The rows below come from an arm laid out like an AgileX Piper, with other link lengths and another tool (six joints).
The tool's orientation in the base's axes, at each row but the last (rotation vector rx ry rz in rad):
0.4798, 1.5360, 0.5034
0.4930, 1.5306, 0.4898
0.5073, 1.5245, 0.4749
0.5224, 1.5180, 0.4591
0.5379, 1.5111, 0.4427
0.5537, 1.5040, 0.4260
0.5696, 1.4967, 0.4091
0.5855, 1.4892, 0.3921
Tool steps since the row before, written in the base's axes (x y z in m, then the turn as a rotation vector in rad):
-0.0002, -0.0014, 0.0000, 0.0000, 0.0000, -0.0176
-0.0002, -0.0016, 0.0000, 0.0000, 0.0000, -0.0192
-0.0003, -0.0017, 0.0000, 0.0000, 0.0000, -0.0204
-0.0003, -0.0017, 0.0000, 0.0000, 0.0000, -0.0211
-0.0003, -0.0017, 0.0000, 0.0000, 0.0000, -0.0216
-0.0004, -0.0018, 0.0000, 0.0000, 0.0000, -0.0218
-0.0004, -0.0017, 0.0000, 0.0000, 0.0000, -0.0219
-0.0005, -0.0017, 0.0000, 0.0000, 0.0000, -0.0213
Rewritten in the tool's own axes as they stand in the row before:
-0.0008, -0.0011, -0.0002, 0.0143, -0.0103, 0.0003
-0.0009, -0.0013, -0.0002, 0.0156, -0.0113, 0.0003
-0.0010, -0.0014, -0.0003, 0.0165, -0.0120, 0.0003
-0.0010, -0.0014, -0.0002, 0.0171, -0.0124, 0.0003
-0.0010, -0.0014, -0.0002, 0.0175, -0.0127, 0.0003
-0.0011, -0.0015, -0.0003, 0.0177, -0.0128, 0.0003
-0.0010, -0.0014, -0.0002, 0.0177, -0.0128, 0.0003
-0.0010, -0.0014, -0.0003, 0.0173, -0.0125, 0.0003

